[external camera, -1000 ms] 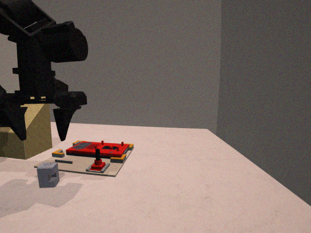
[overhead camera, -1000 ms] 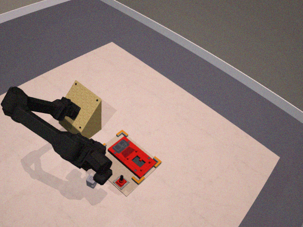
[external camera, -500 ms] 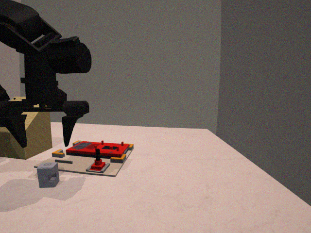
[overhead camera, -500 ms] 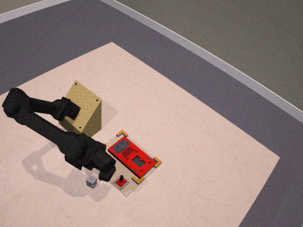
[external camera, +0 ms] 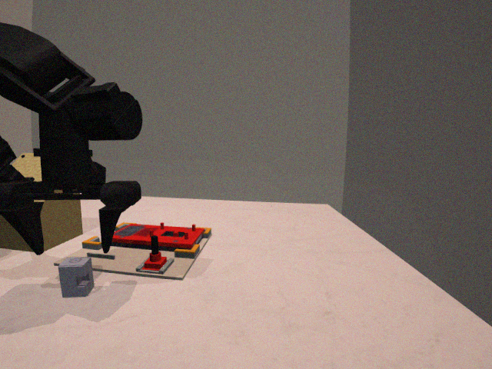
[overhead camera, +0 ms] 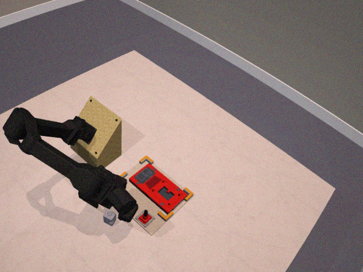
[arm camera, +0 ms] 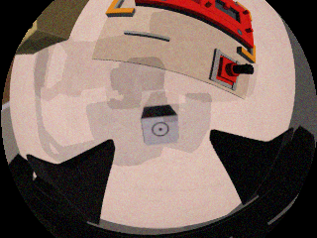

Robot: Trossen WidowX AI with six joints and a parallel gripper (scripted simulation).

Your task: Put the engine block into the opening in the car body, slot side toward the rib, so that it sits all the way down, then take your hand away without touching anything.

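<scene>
Now: gripper tip 40 mm above the grey engine block. Also, from my gripper tip: black peg: 90 mm to the left, 90 mm ahead, 30 mm below.
</scene>
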